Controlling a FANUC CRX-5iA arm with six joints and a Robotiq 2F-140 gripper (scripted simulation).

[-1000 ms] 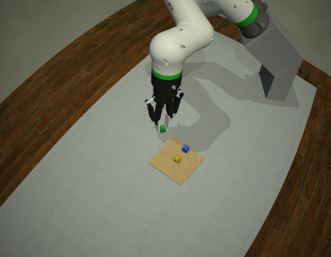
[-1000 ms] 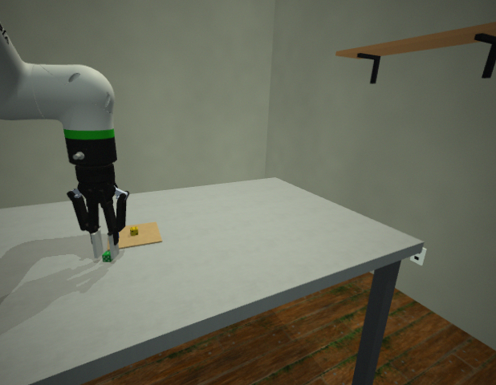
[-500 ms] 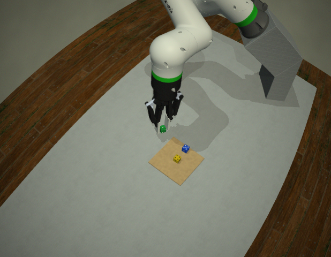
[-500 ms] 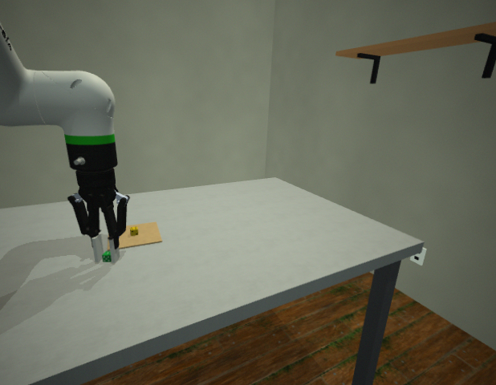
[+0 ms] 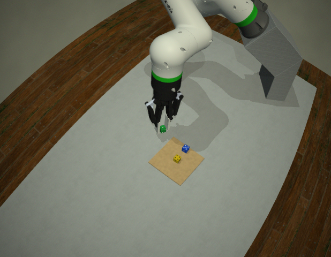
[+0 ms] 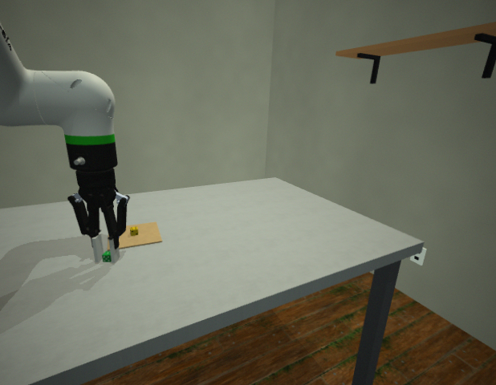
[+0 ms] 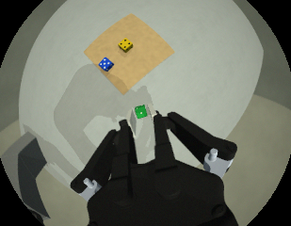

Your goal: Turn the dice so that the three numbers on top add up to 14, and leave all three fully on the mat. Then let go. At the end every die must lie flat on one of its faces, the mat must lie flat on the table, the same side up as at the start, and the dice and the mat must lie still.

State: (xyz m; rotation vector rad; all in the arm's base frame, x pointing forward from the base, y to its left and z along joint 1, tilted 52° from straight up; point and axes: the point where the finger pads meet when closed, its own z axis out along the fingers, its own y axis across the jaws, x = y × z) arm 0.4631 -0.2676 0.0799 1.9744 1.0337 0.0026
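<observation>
Right now my hand is 30 mm above the green die. Round my hand: yellow die 100 mm ahead, 90 mm to the left, 20 mm below; then tan mat 100 mm ahead, 90 mm to the left, 30 mm below; then blue die 60 mm ahead, 110 mm to the left, 20 mm below.
</observation>
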